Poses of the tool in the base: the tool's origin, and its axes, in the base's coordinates. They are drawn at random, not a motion.
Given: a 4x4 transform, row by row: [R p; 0 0 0 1], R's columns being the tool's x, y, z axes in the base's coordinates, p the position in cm. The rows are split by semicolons.
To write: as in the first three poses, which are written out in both.
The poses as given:
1: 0.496, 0.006, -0.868, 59.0; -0.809, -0.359, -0.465, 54.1; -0.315, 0.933, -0.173, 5.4; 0, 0, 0, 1
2: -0.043, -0.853, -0.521, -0.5; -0.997, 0.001, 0.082, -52.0; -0.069, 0.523, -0.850, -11.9; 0, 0, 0, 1
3: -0.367, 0.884, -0.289, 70.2; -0.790, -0.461, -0.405, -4.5; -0.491, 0.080, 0.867, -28.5; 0, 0, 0, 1
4: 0.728, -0.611, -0.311, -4.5; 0.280, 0.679, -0.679, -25.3; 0.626, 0.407, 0.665, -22.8; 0, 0, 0, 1
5: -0.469, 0.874, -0.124, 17.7; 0.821, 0.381, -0.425, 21.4; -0.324, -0.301, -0.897, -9.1; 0, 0, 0, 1
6: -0.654, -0.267, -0.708, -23.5; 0.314, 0.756, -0.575, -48.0; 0.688, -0.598, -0.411, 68.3; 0, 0, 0, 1
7: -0.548, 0.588, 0.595, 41.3; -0.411, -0.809, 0.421, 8.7; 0.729, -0.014, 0.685, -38.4; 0, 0, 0, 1
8: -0.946, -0.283, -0.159, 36.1; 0.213, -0.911, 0.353, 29.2; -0.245, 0.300, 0.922, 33.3; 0, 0, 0, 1
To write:
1:
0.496, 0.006, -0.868
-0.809, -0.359, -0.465
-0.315, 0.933, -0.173
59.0, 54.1, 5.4

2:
-0.043, -0.853, -0.521
-0.997, 0.001, 0.082
-0.069, 0.523, -0.850
-0.5, -52.0, -11.9

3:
-0.367, 0.884, -0.289
-0.790, -0.461, -0.405
-0.491, 0.080, 0.867
70.2, -4.5, -28.5

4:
0.728, -0.611, -0.311
0.280, 0.679, -0.679
0.626, 0.407, 0.665
-4.5, -25.3, -22.8

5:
-0.469, 0.874, -0.124
0.821, 0.381, -0.425
-0.324, -0.301, -0.897
17.7, 21.4, -9.1

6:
-0.654, -0.267, -0.708
0.314, 0.756, -0.575
0.688, -0.598, -0.411
-23.5, -48.0, 68.3

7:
-0.548, 0.588, 0.595
-0.411, -0.809, 0.421
0.729, -0.014, 0.685
41.3, 8.7, -38.4

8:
-0.946, -0.283, -0.159
0.213, -0.911, 0.353
-0.245, 0.300, 0.922
36.1, 29.2, 33.3

